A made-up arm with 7 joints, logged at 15 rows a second.
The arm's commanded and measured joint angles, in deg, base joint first. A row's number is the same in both.
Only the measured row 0 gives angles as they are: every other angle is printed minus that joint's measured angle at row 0.
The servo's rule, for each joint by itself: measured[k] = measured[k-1] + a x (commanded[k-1-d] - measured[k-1]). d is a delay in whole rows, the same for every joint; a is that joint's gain. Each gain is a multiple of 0.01, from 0.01 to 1. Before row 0 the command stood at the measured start. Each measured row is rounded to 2 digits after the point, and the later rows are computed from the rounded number. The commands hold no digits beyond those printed.
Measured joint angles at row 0:
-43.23 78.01 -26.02 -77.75 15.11 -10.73 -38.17
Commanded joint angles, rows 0 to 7:
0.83 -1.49 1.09 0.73 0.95 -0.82 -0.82
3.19 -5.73 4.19 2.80 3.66 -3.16 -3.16
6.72 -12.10 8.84 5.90 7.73 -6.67 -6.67
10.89 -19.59 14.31 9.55 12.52 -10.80 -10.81
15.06 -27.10 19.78 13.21 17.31 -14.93 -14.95
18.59 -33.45 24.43 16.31 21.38 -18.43 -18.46
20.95 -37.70 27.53 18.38 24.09 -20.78 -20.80
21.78 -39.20 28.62 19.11 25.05 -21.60 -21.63
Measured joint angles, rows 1 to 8:
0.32 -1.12 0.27 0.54 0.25 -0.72 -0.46
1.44 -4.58 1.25 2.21 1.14 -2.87 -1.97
3.50 -10.22 3.15 4.94 2.85 -6.21 -4.60
6.38 -17.25 5.94 8.35 5.36 -10.25 -8.08
9.77 -24.64 9.40 11.95 8.47 -14.37 -11.93
13.21 -31.25 13.16 15.18 11.83 -17.94 -15.59
16.23 -36.09 16.75 17.55 15.02 -20.44 -18.51
18.39 -38.42 19.72 18.70 17.63 -21.46 -20.26
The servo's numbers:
d 0
a 0.39 0.75 0.25 0.74 0.26 0.88 0.56

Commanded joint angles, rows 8 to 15:
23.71 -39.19 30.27 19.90 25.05 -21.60 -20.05
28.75 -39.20 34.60 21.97 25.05 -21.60 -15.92
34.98 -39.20 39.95 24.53 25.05 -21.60 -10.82
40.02 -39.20 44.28 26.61 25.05 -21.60 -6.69
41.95 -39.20 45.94 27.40 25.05 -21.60 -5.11
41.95 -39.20 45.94 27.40 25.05 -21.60 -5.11
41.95 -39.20 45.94 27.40 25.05 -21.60 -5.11
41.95 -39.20 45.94 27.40 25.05 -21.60 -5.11
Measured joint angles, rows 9 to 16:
20.46 -39.00 22.36 19.59 19.56 -21.58 -20.14
23.69 -39.15 25.42 21.35 20.99 -21.60 -17.78
28.09 -39.19 29.05 23.70 22.05 -21.60 -13.88
32.74 -39.20 32.86 25.85 22.83 -21.60 -9.85
36.33 -39.20 36.13 27.00 23.41 -21.60 -7.20
38.52 -39.20 38.58 27.30 23.84 -21.60 -6.03
39.86 -39.20 40.42 27.37 24.15 -21.60 -5.51
40.68 -39.20 41.80 27.39 24.38 -21.60 -5.29

